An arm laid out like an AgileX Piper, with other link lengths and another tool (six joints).
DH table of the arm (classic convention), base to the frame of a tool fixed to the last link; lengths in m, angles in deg. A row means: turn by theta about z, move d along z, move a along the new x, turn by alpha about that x. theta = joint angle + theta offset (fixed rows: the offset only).
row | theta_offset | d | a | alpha
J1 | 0 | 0.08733 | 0 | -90
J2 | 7.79 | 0 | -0.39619 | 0
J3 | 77.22 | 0 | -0.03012 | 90
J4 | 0 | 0.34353 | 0 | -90
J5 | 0 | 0 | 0 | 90
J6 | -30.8 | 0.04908 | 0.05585 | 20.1
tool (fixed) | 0 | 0.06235 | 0 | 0
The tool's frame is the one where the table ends.
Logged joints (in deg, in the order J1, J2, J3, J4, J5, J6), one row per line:
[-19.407, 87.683, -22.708, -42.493, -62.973, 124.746]
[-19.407, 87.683, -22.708, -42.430, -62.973, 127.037]
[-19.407, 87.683, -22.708, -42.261, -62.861, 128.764]
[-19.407, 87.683, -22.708, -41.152, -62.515, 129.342]
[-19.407, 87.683, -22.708, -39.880, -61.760, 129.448]
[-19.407, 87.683, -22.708, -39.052, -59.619, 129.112]
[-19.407, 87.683, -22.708, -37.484, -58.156, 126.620]
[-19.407, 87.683, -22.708, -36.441, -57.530, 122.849]
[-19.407, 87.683, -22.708, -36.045, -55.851, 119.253]
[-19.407, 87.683, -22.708, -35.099, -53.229, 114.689]
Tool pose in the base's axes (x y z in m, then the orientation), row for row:
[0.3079, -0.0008, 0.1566, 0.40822, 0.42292, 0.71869, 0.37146]
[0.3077, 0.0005, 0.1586, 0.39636, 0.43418, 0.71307, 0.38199]
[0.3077, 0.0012, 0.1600, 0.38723, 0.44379, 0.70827, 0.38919]
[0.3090, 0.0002, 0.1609, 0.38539, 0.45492, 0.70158, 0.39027]
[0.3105, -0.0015, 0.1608, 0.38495, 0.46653, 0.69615, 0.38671]
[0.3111, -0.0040, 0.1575, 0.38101, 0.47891, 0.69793, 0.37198]
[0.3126, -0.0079, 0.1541, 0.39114, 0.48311, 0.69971, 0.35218]
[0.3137, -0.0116, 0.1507, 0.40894, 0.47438, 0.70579, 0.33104]
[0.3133, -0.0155, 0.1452, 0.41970, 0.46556, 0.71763, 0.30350]
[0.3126, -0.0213, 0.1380, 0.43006, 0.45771, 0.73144, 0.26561]
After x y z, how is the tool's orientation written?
As a quaternion, w x y z.
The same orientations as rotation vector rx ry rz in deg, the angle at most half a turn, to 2 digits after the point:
[61.07, 103.77, 53.64]
[63.04, 103.53, 55.46]
[64.71, 103.27, 56.75]
[66.39, 102.39, 56.95]
[68.10, 101.61, 56.45]
[70.03, 102.06, 54.40]
[70.31, 101.84, 51.26]
[68.47, 101.88, 47.78]
[66.87, 103.07, 43.59]
[65.43, 104.56, 37.97]

